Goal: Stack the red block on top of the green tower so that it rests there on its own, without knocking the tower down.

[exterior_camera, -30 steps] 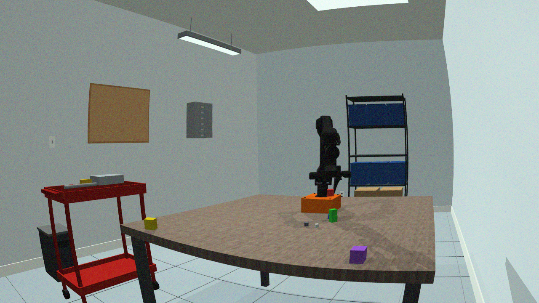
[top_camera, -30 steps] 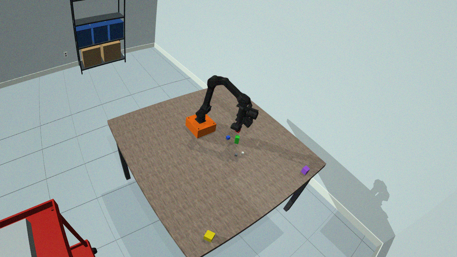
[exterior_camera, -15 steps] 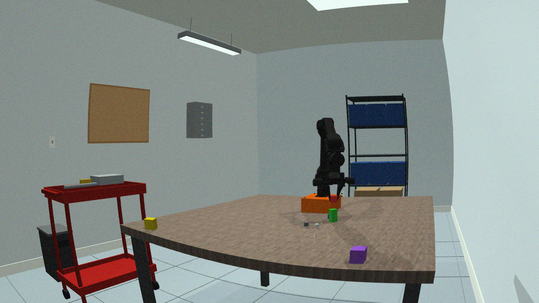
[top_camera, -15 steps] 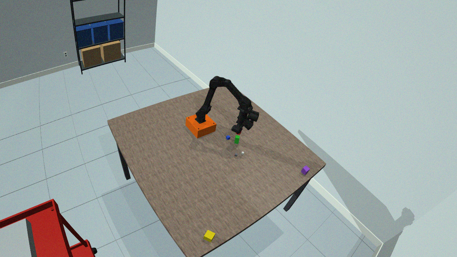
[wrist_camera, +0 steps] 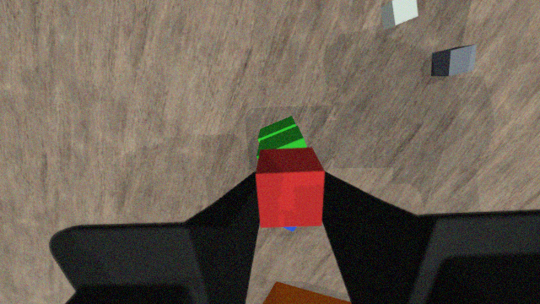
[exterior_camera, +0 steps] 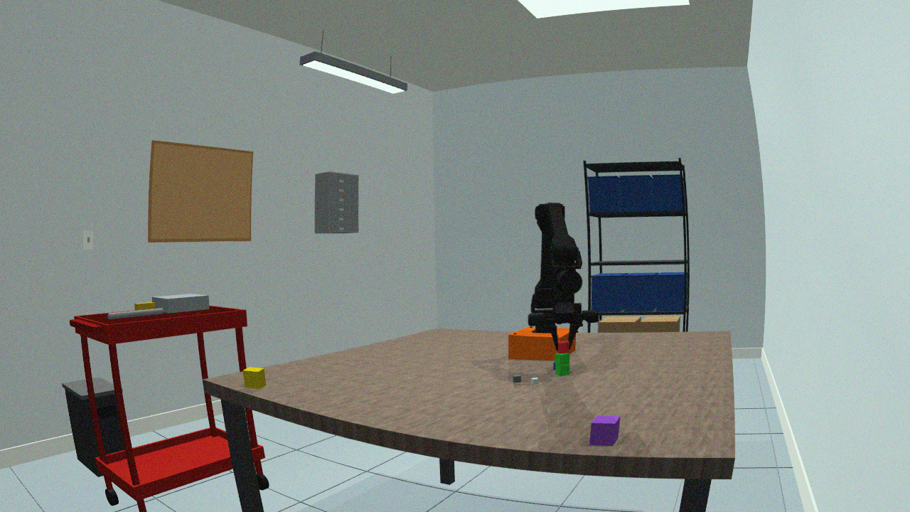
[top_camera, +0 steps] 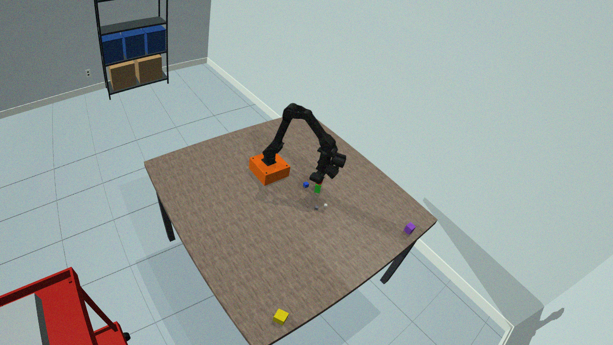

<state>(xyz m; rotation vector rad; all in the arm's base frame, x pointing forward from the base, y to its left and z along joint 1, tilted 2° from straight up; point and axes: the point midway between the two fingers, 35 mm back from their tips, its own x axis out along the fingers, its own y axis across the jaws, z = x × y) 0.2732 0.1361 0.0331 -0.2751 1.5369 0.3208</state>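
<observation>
Now: the red block 10 mm above my gripper tip. Also, from my gripper tip: grey cube 100 mm ahead, 90 mm to the right, 60 mm below; blue block 60 mm behind, 30 mm to the right, 60 mm below; white cube 110 mm ahead, 40 mm to the right, 60 mm below.
</observation>
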